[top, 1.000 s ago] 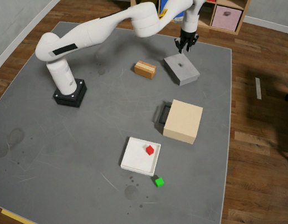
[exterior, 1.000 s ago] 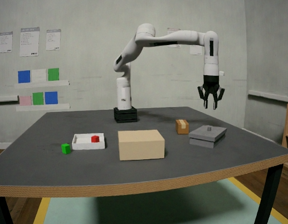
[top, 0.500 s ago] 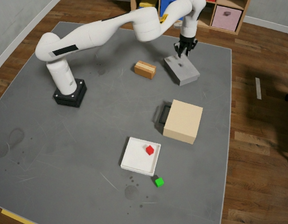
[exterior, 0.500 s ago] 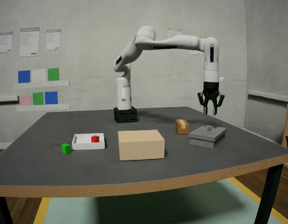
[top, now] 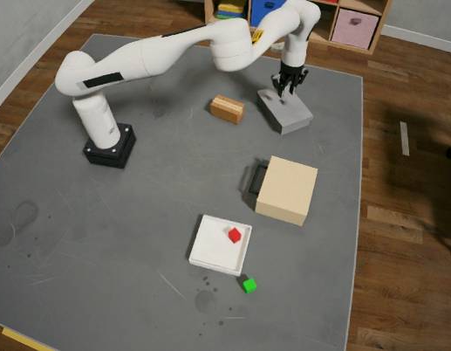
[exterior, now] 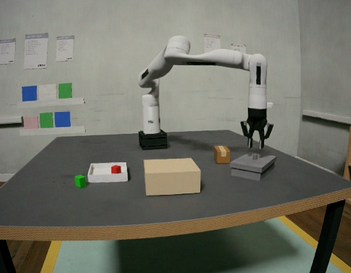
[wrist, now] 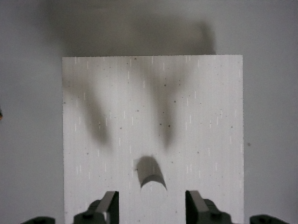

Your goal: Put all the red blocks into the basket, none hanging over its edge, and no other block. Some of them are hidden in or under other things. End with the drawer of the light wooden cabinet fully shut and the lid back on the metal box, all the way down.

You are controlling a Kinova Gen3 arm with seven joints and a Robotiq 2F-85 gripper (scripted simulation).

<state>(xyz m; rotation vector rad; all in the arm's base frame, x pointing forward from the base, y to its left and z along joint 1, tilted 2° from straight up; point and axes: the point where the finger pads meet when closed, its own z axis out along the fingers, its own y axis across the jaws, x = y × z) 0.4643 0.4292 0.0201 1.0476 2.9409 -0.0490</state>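
The lid lies 60 mm below my hand. The rest, counted from my hand: blue block 200 mm behind, 100 mm to the right, 90 mm below; then cardboard box 180 mm behind, 100 mm to the right, 80 mm below; then metal box 90 mm below.
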